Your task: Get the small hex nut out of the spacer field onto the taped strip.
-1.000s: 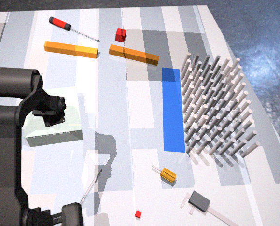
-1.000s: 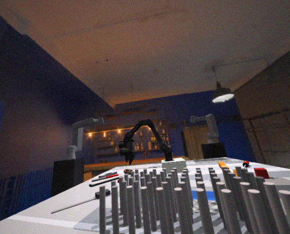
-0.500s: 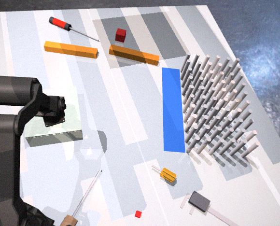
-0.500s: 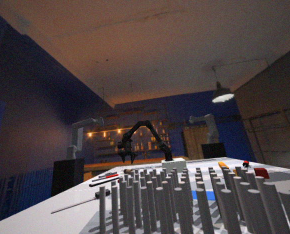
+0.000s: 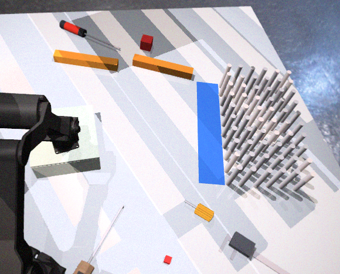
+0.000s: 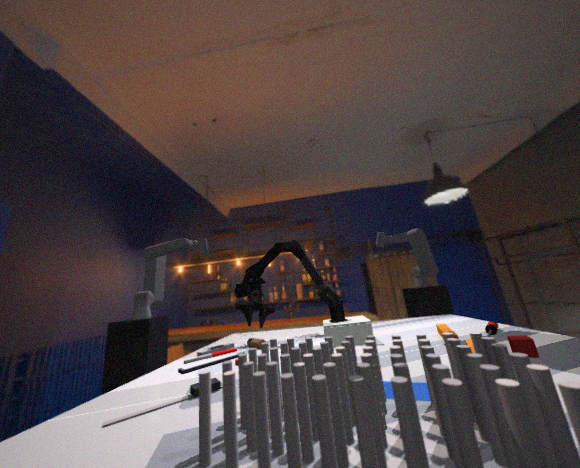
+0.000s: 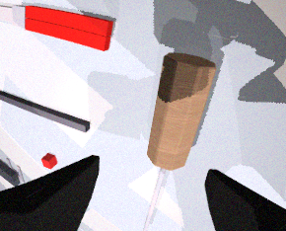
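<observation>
The wooden-handled tool lies 80 mm ahead of my gripper tip, 70 mm to the left of it and 70 mm below it. From my gripper tip the other things lie so: yellow-handled tool 360 mm ahead, 50 mm to the left, 70 mm below; then blue taped strip 520 mm ahead, 290 mm to the left, 80 mm below; then small red cube 220 mm ahead, 40 mm to the right, 70 mm below.
</observation>
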